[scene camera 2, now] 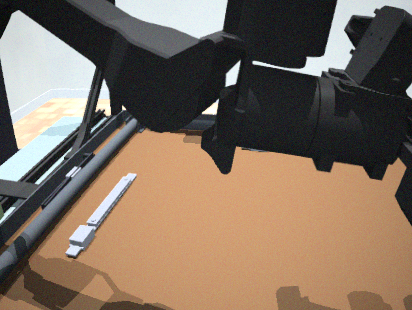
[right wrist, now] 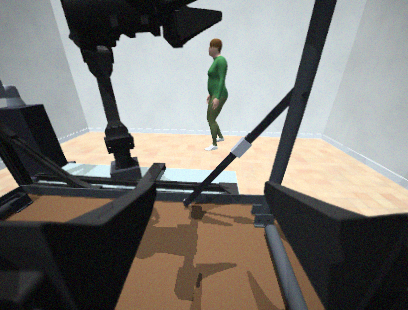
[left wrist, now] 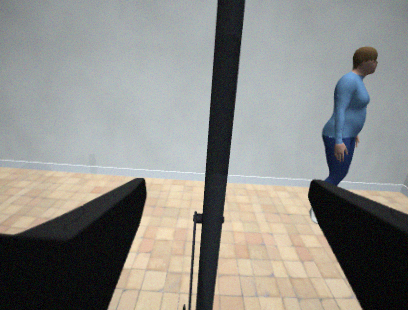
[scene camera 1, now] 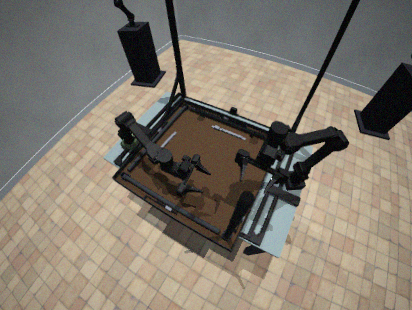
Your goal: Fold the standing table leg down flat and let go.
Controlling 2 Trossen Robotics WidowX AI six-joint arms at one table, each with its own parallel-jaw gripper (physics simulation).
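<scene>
The standing table leg [scene camera 1: 243,207] [left wrist: 220,130] [right wrist: 306,75] is a dark post, upright at the lower right corner of the upturned table [scene camera 1: 205,140] in scene camera 1. A dark diagonal brace [right wrist: 267,120] with a white sleeve meets it in the right wrist view. My left gripper [scene camera 1: 254,185] [left wrist: 228,187] is open and empty, up beyond the leg in scene camera 1; the leg shows past its fingers in the left wrist view, apart from them. My right gripper [scene camera 1: 205,182] [right wrist: 211,187] is open and empty over the tabletop's underside, left of the leg. Its fingertips are unclear in scene camera 2.
A folded tube [scene camera 1: 195,217] [scene camera 2: 75,187] lies along each of several table edges. Pale metal bars [scene camera 1: 229,132] [scene camera 2: 107,202] lie on the brown underside. Tall dark poles [scene camera 1: 175,45] [scene camera 1: 325,60] rise at the back. A person in blue [left wrist: 350,105] and one in green [right wrist: 217,80] stand beyond.
</scene>
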